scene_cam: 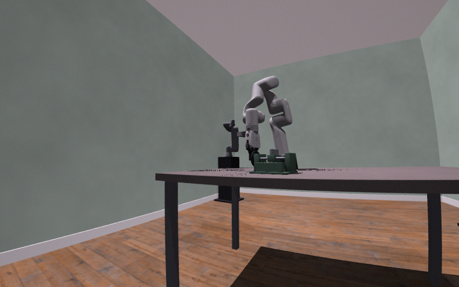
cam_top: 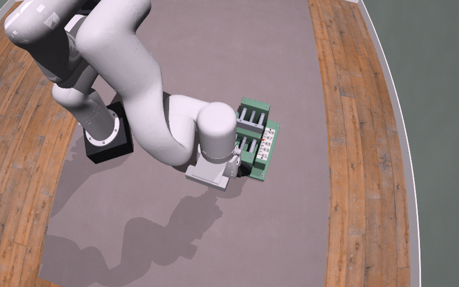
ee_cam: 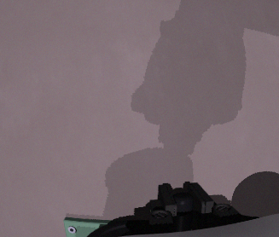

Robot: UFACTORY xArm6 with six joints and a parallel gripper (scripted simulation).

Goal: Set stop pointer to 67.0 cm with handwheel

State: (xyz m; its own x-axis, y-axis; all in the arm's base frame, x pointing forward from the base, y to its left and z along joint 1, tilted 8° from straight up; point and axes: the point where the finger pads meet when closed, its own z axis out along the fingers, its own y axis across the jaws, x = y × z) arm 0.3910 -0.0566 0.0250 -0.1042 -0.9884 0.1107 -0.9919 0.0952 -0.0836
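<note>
Right now the black handwheel is 20 mm to the left of my hand and 10 mm ahead of it. Also, from my hand: stop block (150 mm to the left, 60 mm ahead).
</note>
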